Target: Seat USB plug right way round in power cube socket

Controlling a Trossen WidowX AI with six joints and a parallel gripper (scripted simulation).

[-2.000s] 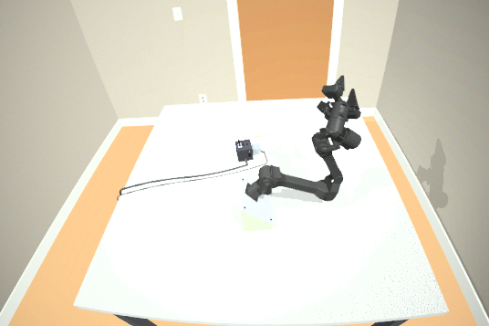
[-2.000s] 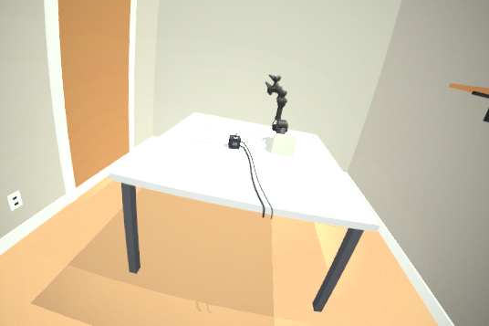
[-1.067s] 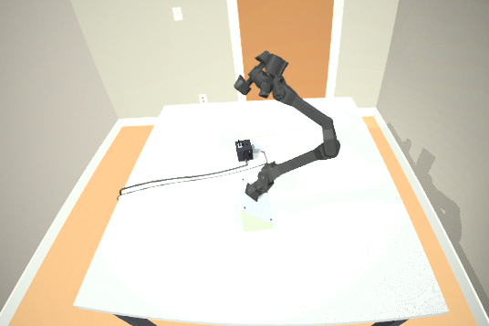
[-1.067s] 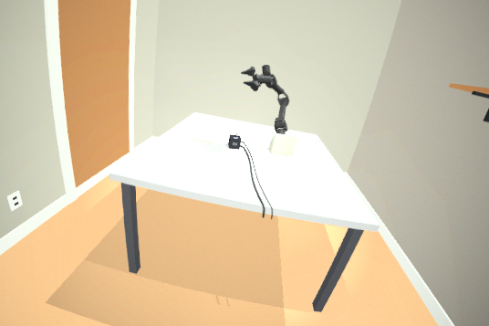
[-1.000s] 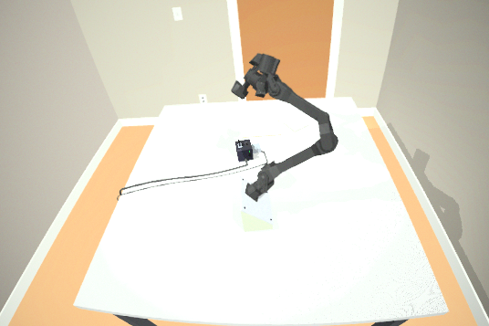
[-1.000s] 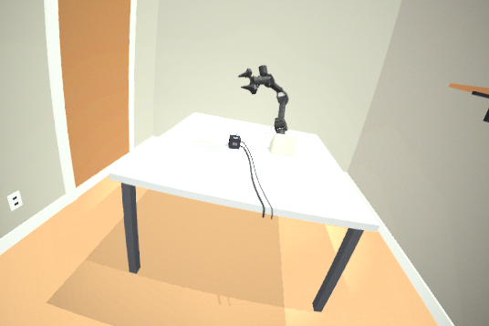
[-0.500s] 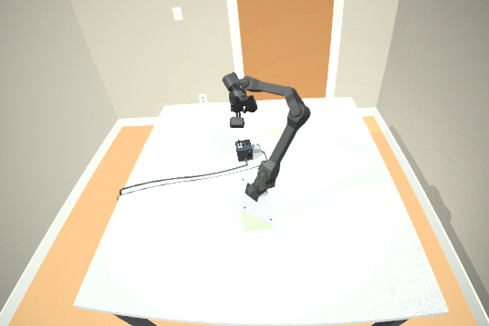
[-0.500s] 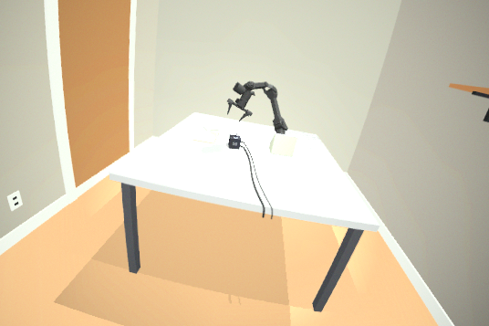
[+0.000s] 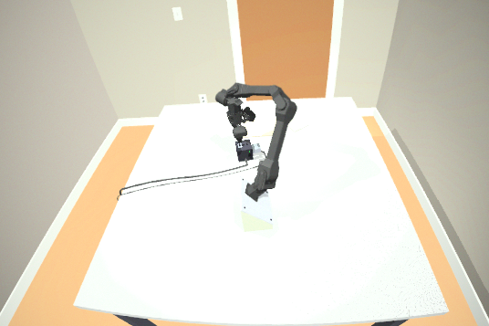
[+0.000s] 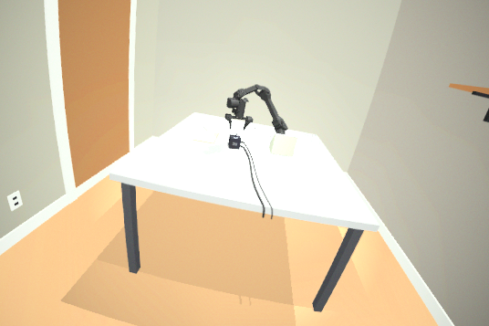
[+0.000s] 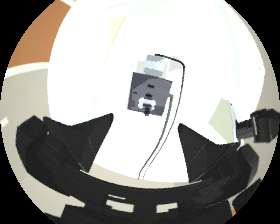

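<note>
Right now the dark USB plug is 40 mm below my gripper tip.
</note>
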